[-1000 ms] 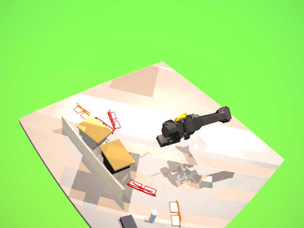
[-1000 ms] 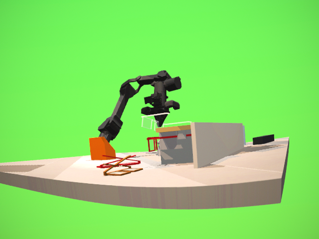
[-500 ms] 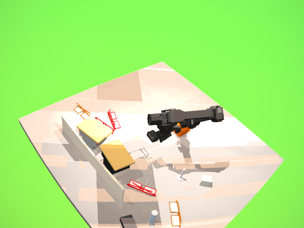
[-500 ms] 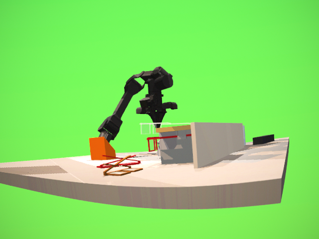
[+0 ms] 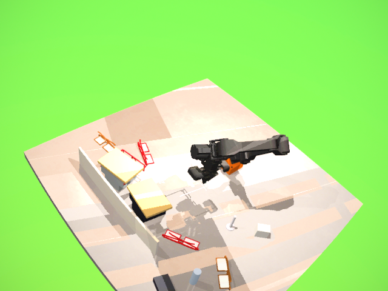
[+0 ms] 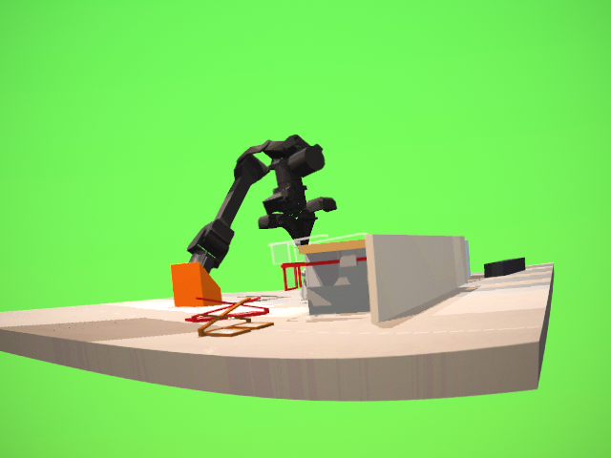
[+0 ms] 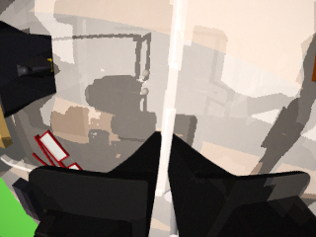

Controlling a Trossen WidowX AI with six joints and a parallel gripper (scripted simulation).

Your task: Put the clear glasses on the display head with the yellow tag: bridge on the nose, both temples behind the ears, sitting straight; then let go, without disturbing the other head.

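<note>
Now: the black display head 220 mm ahead of my gripper tip, 40 mm to the right of it and 50 mm below it. Also, from my gripper tip: grey display head: 250 mm ahead, 260 mm to the right, 50 mm below; peg: 30 mm behind, 200 mm to the left, 90 mm below; white cube: 130 mm behind, 300 mm to the left, 80 mm below.
</note>
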